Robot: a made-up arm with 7 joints.
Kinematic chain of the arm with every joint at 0, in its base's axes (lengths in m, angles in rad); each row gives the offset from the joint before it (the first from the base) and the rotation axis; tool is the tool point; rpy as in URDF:
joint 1: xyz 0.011 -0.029 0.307 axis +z
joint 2: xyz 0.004 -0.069 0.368 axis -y
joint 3: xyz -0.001 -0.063 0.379 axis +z
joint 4: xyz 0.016 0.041 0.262 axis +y
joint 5: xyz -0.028 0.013 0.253 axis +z
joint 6: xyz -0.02 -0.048 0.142 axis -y
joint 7: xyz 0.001 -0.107 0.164 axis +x
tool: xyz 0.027 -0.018 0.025 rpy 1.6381 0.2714 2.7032
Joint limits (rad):
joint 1: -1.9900..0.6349
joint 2: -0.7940..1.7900
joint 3: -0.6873..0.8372
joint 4: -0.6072..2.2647
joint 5: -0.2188..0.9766
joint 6: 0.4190..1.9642
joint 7: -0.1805..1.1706
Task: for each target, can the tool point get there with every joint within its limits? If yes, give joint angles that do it. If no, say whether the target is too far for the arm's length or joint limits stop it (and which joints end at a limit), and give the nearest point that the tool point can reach.
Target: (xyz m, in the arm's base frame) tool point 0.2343 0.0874 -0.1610
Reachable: no: joint limits stop it (at a limit: joint 1, joint 2, joint 4, joint 5, joint 7) | nearest point 0.2978 0.5812 0.1242 | short by 0.574 m
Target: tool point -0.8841 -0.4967 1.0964
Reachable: yes | joints 0.1156 1.0786 0.2704 -0.0687 0.4895 1.6853 0.3578
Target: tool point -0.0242 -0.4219 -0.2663
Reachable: no: joint limits stop it (at a limit: joint 1, joint 2, joint 4, joint 5, joint 7) | nearest point -0.4148 -0.6069 0.0850 | short by 0.557 m
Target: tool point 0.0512 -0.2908 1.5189
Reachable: yes | joints -1.1475 0.3037 0.4763 1.7604 0.2477 1.5575 0.5547
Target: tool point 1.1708 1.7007 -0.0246
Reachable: no: too far | nearest point 0.4172 1.0411 0.2848 | short by 1.048 m
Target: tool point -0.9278 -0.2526 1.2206
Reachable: yes | joints -0.1082 1.0642 0.0394 0.3105 0.4357 1.6772 0.9515
